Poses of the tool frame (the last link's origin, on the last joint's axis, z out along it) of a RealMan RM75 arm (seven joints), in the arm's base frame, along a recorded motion.
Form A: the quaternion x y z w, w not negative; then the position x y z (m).
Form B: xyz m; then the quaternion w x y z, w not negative. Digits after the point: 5 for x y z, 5 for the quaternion.
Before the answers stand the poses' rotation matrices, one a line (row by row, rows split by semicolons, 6 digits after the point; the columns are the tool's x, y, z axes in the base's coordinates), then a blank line. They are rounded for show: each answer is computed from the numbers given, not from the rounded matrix.
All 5 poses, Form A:
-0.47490 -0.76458 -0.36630 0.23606 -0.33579 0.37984 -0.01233
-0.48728 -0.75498 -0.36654 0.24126 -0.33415 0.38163 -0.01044
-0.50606 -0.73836 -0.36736 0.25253 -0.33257 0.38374 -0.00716
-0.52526 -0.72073 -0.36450 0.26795 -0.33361 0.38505 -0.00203
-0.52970 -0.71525 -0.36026 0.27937 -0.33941 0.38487 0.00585
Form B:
-0.437498 0.899124 -0.013062; 0.553254 0.280598 0.784331; 0.708876 0.335917 -0.620205
-0.408700 0.912641 -0.007078; 0.558913 0.256409 0.788587; 0.721512 0.318340 -0.614882
-0.360262 0.932851 -0.001104; 0.561772 0.217897 0.798081; 0.744731 0.286898 -0.602549
-0.304615 0.952470 -0.003325; 0.561802 0.182489 0.806893; 0.769148 0.243924 -0.590688
-0.282740 0.959028 -0.017979; 0.556444 0.179261 0.811317; 0.781299 0.219387 -0.584330

-0.33579 0.37984 -0.01233 0.23606 -0.47490 -0.76458 -0.36630
-0.33415 0.38163 -0.01044 0.24126 -0.48728 -0.75498 -0.36654
-0.33257 0.38374 -0.00716 0.25253 -0.50606 -0.73836 -0.36736
-0.33361 0.38505 -0.00203 0.26795 -0.52526 -0.72073 -0.36450
-0.33941 0.38487 0.00585 0.27937 -0.52970 -0.71525 -0.36026

